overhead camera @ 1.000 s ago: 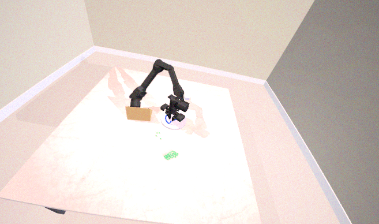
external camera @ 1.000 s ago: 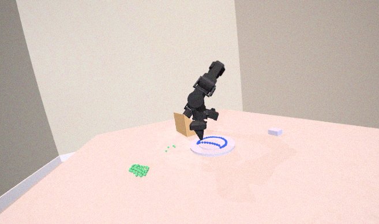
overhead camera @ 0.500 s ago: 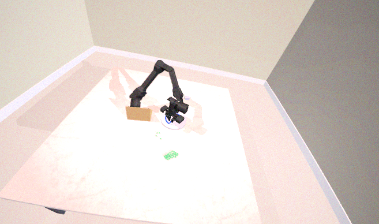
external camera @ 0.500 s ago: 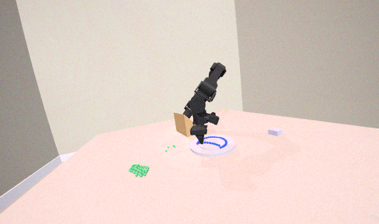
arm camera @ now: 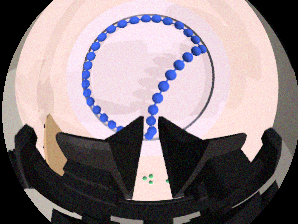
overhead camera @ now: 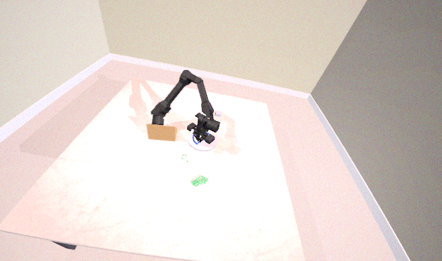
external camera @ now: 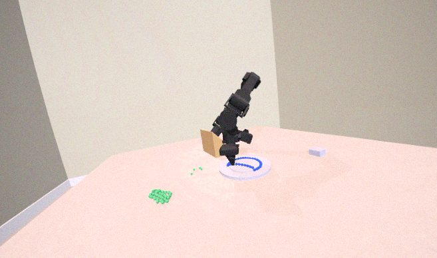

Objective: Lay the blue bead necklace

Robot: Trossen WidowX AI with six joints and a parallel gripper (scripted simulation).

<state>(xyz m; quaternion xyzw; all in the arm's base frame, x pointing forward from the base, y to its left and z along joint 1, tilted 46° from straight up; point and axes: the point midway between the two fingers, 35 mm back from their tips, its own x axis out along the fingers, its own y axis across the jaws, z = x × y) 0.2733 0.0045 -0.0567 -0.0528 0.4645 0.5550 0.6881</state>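
The round white bead board is 40 mm to the left of my gripper tip, 20 mm ahead of it and 10 mm below it. The rest, counted from my gripper tip: small grey block (330 mm to the left, 130 mm ahead).
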